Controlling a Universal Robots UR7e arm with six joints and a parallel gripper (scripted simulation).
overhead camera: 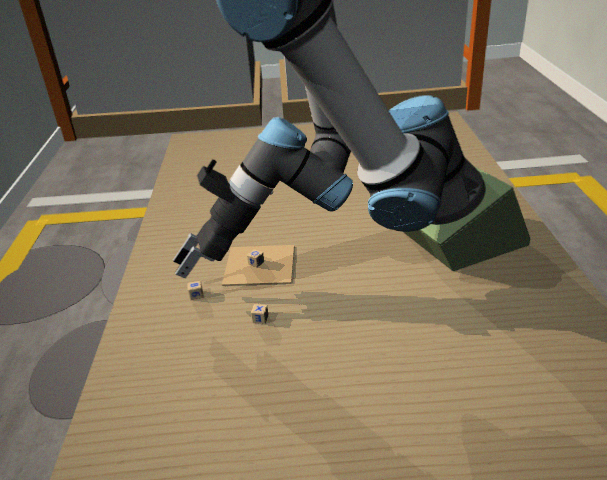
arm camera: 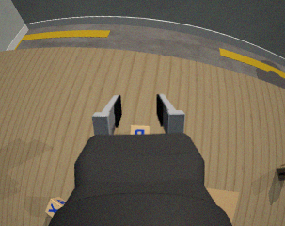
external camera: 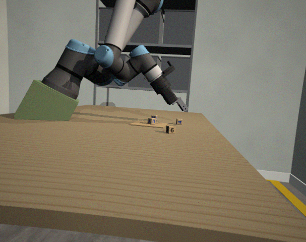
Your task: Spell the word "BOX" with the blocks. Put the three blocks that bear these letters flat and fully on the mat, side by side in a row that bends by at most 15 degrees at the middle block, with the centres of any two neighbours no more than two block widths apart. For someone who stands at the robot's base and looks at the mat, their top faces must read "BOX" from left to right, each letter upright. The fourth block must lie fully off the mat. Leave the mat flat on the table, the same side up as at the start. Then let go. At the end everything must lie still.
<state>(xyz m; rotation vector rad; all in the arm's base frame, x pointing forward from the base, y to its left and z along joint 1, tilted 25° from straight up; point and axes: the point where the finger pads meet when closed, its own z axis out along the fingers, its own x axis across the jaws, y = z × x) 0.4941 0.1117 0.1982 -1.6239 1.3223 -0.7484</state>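
My gripper is now 10 mm past the B block and 70 mm above it. Round my hand: X block: 140 mm behind, 80 mm to the left, 70 mm below; O block: 120 mm behind, 100 mm to the right, 60 mm below; mat: 130 mm behind, 100 mm to the right, 80 mm below.
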